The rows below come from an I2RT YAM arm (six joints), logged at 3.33 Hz.
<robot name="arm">
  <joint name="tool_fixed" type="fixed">
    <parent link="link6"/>
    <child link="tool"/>
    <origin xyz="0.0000 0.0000 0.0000" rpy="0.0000 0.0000 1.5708"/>
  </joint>
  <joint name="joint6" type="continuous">
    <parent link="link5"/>
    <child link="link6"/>
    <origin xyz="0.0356 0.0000 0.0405" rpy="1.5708 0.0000 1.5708"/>
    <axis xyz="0 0 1"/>
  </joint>
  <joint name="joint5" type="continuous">
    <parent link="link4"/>
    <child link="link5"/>
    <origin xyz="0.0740 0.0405 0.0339" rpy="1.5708 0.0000 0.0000"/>
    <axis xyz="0 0 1"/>
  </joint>
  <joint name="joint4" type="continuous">
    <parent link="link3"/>
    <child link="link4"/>
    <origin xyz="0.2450 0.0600 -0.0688" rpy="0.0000 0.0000 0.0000"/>
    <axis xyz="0 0 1"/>
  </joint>
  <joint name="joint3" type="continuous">
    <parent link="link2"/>
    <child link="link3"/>
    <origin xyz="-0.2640 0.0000 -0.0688" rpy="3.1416 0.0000 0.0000"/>
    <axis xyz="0 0 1"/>
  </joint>
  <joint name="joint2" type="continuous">
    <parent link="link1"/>
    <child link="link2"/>
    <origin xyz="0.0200 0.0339 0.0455" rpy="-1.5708 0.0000 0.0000"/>
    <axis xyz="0 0 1"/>
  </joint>
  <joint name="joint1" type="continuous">
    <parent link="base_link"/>
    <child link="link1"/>
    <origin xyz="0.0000 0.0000 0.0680" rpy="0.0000 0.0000 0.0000"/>
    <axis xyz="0 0 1"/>
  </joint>
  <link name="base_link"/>
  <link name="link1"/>
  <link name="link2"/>
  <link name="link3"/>
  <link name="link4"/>
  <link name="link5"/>
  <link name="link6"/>
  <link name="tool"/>
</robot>
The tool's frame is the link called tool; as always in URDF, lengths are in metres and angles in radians. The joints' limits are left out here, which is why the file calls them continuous.
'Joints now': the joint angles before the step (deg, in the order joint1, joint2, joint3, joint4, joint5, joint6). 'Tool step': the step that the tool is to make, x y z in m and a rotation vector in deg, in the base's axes. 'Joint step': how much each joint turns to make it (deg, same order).
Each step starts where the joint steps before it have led.
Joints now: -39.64, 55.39, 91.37, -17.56, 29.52, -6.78
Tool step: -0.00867, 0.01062, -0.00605, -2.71, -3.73, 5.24
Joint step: -0.01, -3.94, -4.58, 4.17, -4.83, 2.34
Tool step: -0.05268, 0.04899, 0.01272, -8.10, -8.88, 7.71
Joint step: -0.02, -9.43, -0.31, 1.73, -7.11, 3.26
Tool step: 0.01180, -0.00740, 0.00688, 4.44, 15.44, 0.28
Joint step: -0.02, 5.91, 10.31, -17.51, -3.11, -5.86
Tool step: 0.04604, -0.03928, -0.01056, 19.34, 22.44, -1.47
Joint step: 0.05, 16.32, 17.87, -31.29, 1.54, 0.44
